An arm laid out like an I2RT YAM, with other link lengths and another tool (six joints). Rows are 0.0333 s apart.
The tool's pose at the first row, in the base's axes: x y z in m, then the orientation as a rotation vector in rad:
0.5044, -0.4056, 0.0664, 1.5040, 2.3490, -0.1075
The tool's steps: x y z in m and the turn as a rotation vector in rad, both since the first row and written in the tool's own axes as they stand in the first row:
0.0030, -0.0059, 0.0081, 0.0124, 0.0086, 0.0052
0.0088, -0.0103, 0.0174, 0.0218, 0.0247, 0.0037
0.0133, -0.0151, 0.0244, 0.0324, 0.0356, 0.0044
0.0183, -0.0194, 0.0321, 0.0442, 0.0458, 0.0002
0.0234, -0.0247, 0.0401, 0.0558, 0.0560, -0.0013
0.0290, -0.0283, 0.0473, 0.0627, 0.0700, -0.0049
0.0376, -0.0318, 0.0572, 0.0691, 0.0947, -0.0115
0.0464, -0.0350, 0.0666, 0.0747, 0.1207, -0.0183
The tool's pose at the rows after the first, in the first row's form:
0.5000, -0.4076, 0.0571, 1.5192, 2.3552, -0.1147
0.4962, -0.4068, 0.0460, 1.5283, 2.3716, -0.1146
0.4920, -0.4067, 0.0373, 1.5383, 2.3826, -0.1192
0.4882, -0.4061, 0.0280, 1.5430, 2.3972, -0.1270
0.4835, -0.4060, 0.0181, 1.5507, 2.4096, -0.1340
0.4800, -0.4045, 0.0091, 1.5552, 2.4254, -0.1329
0.4761, -0.4010, -0.0034, 1.5600, 2.4518, -0.1241
0.4723, -0.3971, -0.0155, 1.5646, 2.4792, -0.1131

